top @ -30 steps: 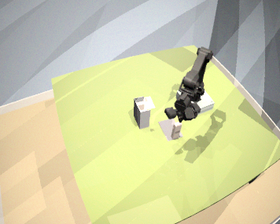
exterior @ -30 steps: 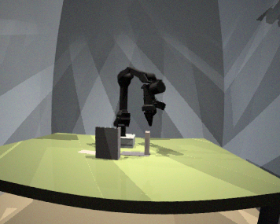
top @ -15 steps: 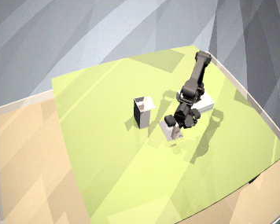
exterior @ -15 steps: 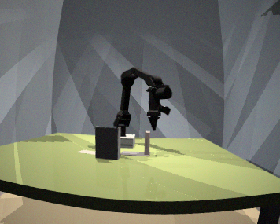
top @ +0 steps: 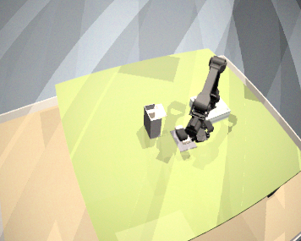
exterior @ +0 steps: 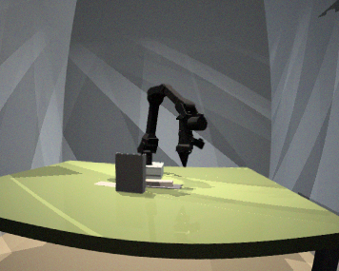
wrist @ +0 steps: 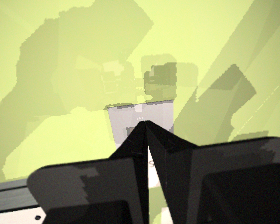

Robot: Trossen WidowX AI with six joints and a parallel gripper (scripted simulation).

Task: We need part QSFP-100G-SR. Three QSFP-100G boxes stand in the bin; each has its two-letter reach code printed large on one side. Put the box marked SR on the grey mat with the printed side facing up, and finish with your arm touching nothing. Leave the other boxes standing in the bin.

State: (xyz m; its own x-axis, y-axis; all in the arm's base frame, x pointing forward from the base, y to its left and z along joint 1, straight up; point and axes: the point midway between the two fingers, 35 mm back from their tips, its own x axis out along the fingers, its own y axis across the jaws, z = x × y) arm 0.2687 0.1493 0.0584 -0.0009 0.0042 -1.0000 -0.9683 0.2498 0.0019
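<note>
Now: the grey mat 9 cm below my gripper tip, 8 cm to the right of it and 2 cm behind it. Also, from my gripper tip: white card 33 cm to the right, 9 cm below, 2 cm behind.
</note>
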